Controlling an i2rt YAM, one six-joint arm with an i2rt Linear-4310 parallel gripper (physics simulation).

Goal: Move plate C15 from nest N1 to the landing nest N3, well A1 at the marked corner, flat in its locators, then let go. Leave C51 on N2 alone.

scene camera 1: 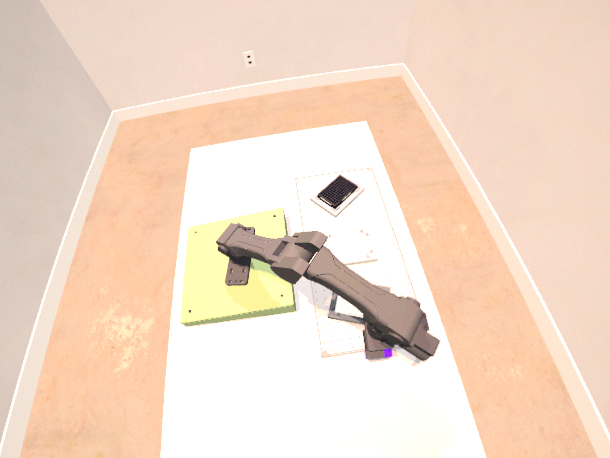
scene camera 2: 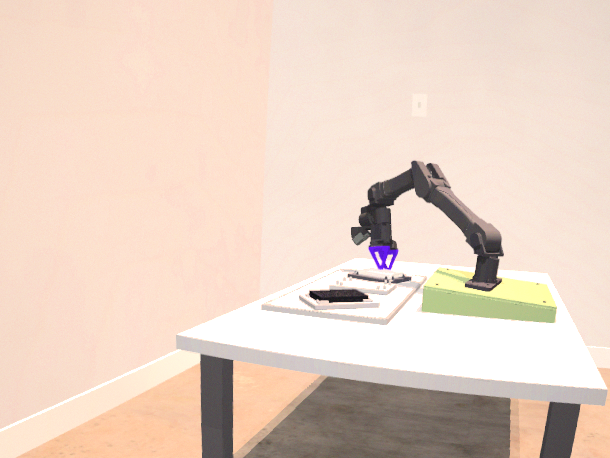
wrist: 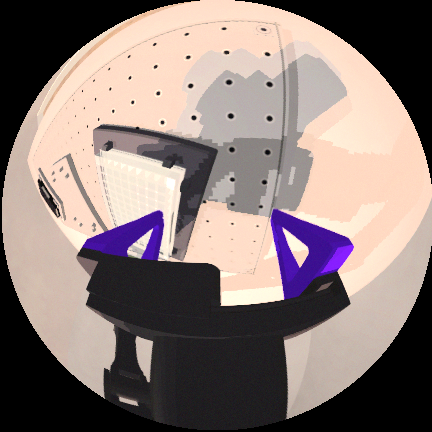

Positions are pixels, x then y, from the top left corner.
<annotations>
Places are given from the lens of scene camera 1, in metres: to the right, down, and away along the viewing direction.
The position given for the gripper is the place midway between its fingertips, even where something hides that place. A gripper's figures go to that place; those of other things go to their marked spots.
gripper (scene camera 1: 367, 330): 0.17, 0.28, 0.81
black gridded plate (scene camera 1: 334, 194): 0.10, -0.12, 1.07
</annotations>
